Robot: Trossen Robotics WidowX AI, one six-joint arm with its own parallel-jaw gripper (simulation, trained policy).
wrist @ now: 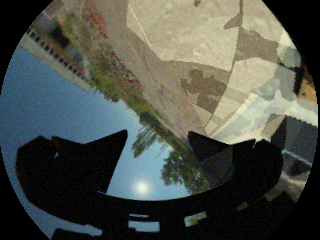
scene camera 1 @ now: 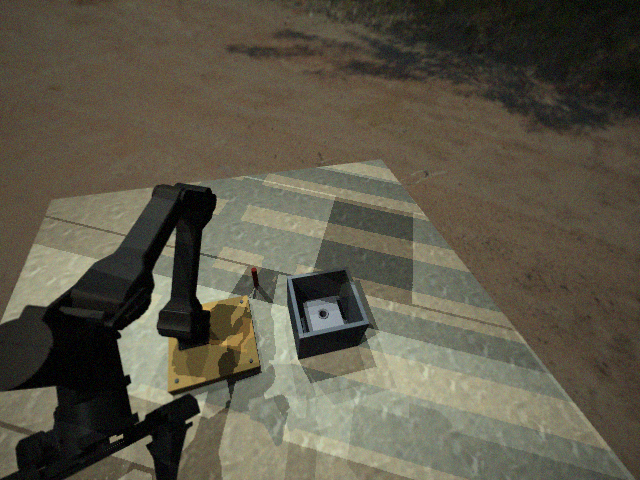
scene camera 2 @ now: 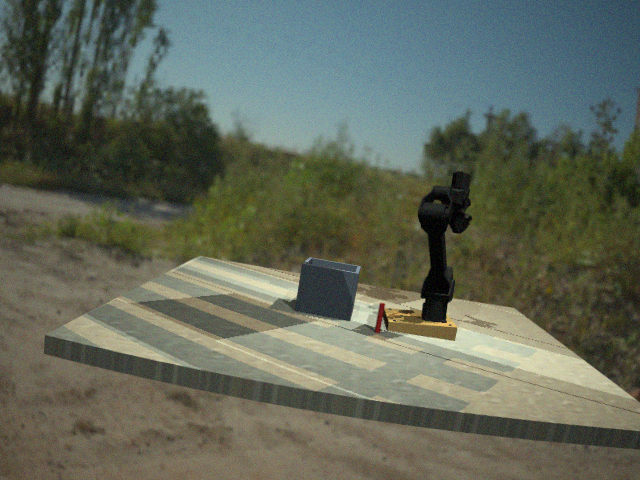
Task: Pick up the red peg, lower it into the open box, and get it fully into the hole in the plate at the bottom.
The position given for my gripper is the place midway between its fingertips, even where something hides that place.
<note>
I see my gripper (wrist: 158, 133), a box (scene camera 1: 338, 282) and a grey plate (scene camera 1: 322, 313).
The box shows as well in scene camera 2 (scene camera 2: 326, 288). The wrist view misses the grey plate, which is hidden by the box. Scene camera 2 misses the grey plate, which is hidden by the box.
</note>
